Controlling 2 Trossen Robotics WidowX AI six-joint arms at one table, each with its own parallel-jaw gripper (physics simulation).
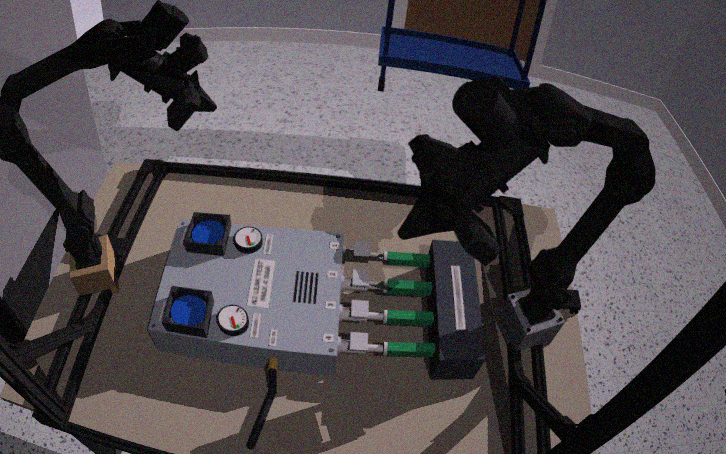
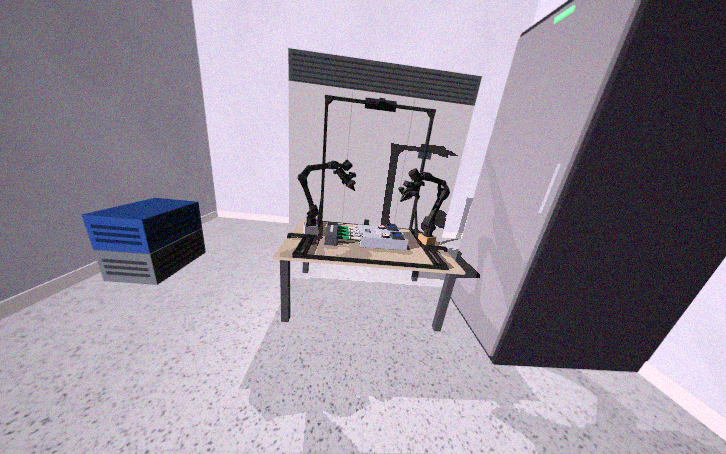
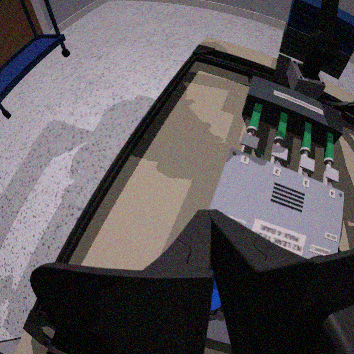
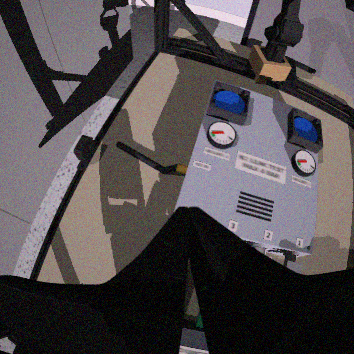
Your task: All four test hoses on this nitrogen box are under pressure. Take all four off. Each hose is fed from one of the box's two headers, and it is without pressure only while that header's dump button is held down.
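Seen in the pictures: left gripper, between the fingertips: (image 1: pixel 215 108) (image 2: pixel 400 201) (image 3: pixel 206 218); right gripper, between the fingertips: (image 1: pixel 400 236) (image 2: pixel 354 190) (image 4: pixel 186 216); left arm's base, origin of its link: (image 1: pixel 88 255) (image 2: pixel 427 235) (image 4: pixel 272 55); right arm's base, origin of its link: (image 1: pixel 537 308) (image 2: pixel 310 224) (image 3: pixel 308 71).
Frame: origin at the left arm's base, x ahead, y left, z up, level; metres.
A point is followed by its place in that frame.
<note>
The grey nitrogen box (image 1: pixel 285 270) @(z -0.004, x 0.419, y -0.149 m) (image 3: pixel 253 197) @(z -0.004, x 0.446, y -0.124 m) (image 4: pixel 218 186) @(z -0.004, x 0.400, y -0.260 m) lies on the table. It has two blue dump buttons (image 1: pixel 207 232) @(z 0.012, x 0.288, y -0.026 m) (image 1: pixel 188 311) @(z 0.012, x 0.215, y -0.204 m) (image 4: pixel 229 101) @(z 0.012, x 0.214, y -0.202 m) (image 4: pixel 305 129) @(z 0.012, x 0.289, y -0.026 m), each beside a round gauge (image 1: pixel 248 239) @(z 0.012, x 0.367, y -0.068 m) (image 1: pixel 232 319) @(z 0.012, x 0.293, y -0.240 m). Four green hoses (image 1: pixel 407 258) @(z -0.019, x 0.656, y -0.177 m) (image 1: pixel 409 287) @(z -0.019, x 0.630, y -0.243 m) (image 1: pixel 410 317) @(z -0.019, x 0.604, y -0.307 m) (image 1: pixel 411 349) @(z -0.019, x 0.577, y -0.371 m) (image 3: pixel 282 124) @(z -0.019, x 0.633, y -0.237 m) run from its numbered ports to a dark manifold block (image 1: pixel 458 302) @(z -0.003, x 0.696, y -0.317 m) (image 3: pixel 298 105) @(z -0.004, x 0.688, y -0.298 m). My left gripper (image 1: pixel 181 118) (image 2: pixel 403 195) @(z 0.280, x 0.333, y 0.000 m) (image 3: pixel 206 218) @(z 0.280, x 0.333, y 0.000 m) is shut and empty, high above the box's button end. My right gripper (image 1: pixel 403 233) @(z 0.280, x 0.511, y -0.359 m) (image 2: pixel 352 185) @(z 0.280, x 0.511, y -0.359 m) (image 4: pixel 186 216) @(z 0.280, x 0.511, y -0.359 m) is shut and empty, above the hose end.
A black supply hose (image 1: pixel 264 405) @(z -0.070, x 0.302, y -0.381 m) (image 4: pixel 140 156) @(z -0.071, x 0.293, y -0.401 m) enters the box's side. A black frame (image 1: pixel 271 176) @(z -0.068, x 0.476, y 0.186 m) runs around the table top. A blue cart (image 1: pixel 447 54) (image 3: pixel 21 63) stands on the floor. A tall grey cabinet (image 2: pixel 541 180) stands beside the table.
</note>
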